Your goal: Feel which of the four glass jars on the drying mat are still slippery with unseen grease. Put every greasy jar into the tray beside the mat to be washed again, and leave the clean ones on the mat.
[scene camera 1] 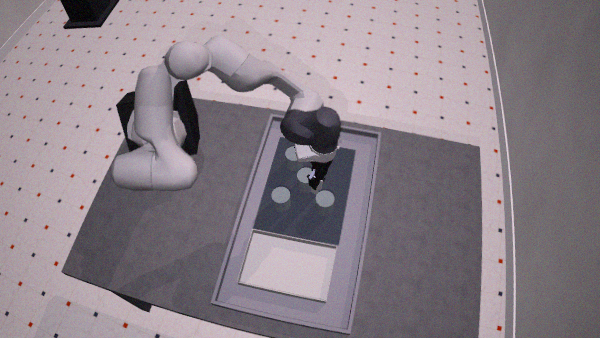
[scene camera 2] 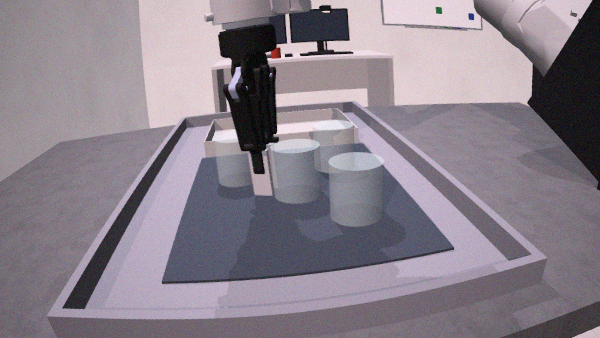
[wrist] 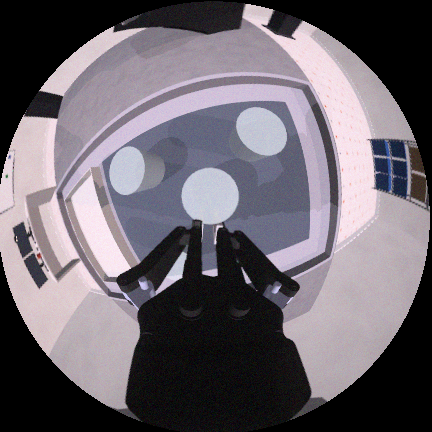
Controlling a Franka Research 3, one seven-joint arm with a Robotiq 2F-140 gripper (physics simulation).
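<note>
Four clear glass jars stand upright on the dark mat [scene camera 1: 300, 220] [scene camera 2: 215, 260] [wrist: 280, 215]. My gripper [scene camera 1: 315, 185] [scene camera 2: 262, 187] [wrist: 207, 216] points down with its fingers nearly together and no jar between them. The middle jar [scene camera 1: 302, 174] [scene camera 2: 296, 172] [wrist: 210, 196] is right beside the fingertips; whether they touch is unclear. The near jar in camera 2 [scene camera 2: 356, 190] [scene camera 1: 290, 153] [wrist: 261, 131] is partly hidden in camera 1. Another jar [scene camera 1: 280, 195] [scene camera 2: 334, 147] [wrist: 127, 170] and a fourth [scene camera 1: 325, 199] [scene camera 2: 232, 165] [wrist: 177, 267] stand closer to the tray.
The white tray [scene camera 1: 290, 270] [scene camera 2: 290, 119] [wrist: 90, 215] adjoins the mat and holds no jar. A raised grey rim [scene camera 1: 366, 210] [scene camera 2: 300, 312] surrounds mat and tray on the grey table [scene camera 1: 425, 225] [scene camera 2: 75, 175]. A desk with monitors [scene camera 2: 319, 25] is in the background.
</note>
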